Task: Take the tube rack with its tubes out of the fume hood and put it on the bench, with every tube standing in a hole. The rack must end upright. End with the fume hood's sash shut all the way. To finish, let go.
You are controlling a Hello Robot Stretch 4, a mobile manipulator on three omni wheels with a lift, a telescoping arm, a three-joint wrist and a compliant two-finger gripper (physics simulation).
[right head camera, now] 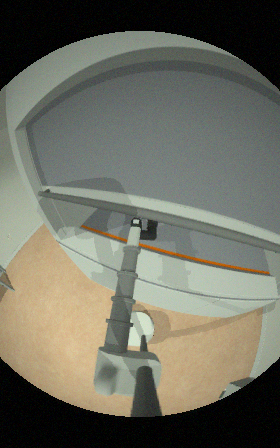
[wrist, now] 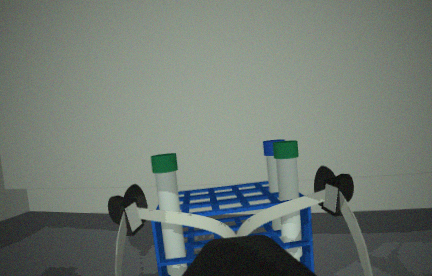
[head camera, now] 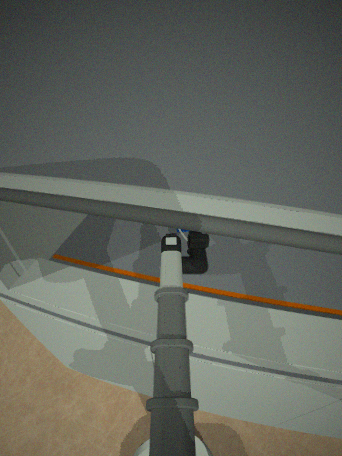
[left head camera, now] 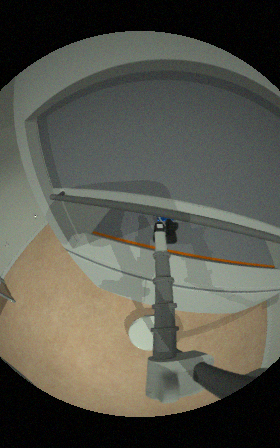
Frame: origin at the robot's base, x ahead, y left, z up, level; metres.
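Seen in the pictures: gripper, fingertip midpoint: [wrist: 229, 192]; robot's base, origin of the base link: [right head camera: 134, 327] [left head camera: 148, 331].
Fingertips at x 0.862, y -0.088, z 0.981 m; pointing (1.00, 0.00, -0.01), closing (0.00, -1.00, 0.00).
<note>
Offsets run from my fingertips to a thing's top centre. "*": to the spot under its first point.
In the wrist view the blue tube rack {* 0.061 m right, 0.030 m back, 0.028 m down} [wrist: 306, 225] stands upright inside the fume hood, with its lower part hidden by my gripper's body. A green-capped tube {0.050 m left, 0.030 m back, 0.043 m up} [wrist: 169, 210] stands at its near left; another green-capped tube {0.050 m right, 0.021 m back, 0.043 m up} [wrist: 287, 190] stands at its near right, and a blue-capped tube {0.046 m right, 0.006 m ahead, 0.043 m up} [wrist: 272, 170] stands behind that one. My gripper [wrist: 229, 192] is open, its fingertips to the left and right of the rack. A small blue bit of the rack {0.003 m left, 0.001 m ahead, 0.004 m down} [left head camera: 161, 219] shows under the sash in the left head view. The sash [head camera: 250, 205] [left head camera: 125, 197] [right head camera: 100, 196] is partly raised above my wrist.
My arm [head camera: 171, 320] [left head camera: 164, 295] [right head camera: 125, 290] reaches through the opening below the sash's handle bar {* 0.194 m left, 0.489 m back, 0.351 m up} [head camera: 100, 209] [left head camera: 115, 205] [right head camera: 90, 202]. An orange strip [head camera: 250, 299] [left head camera: 215, 258] [right head camera: 215, 261] runs along the hood's front edge. The hood's back wall [wrist: 215, 90] stands behind the rack.
</note>
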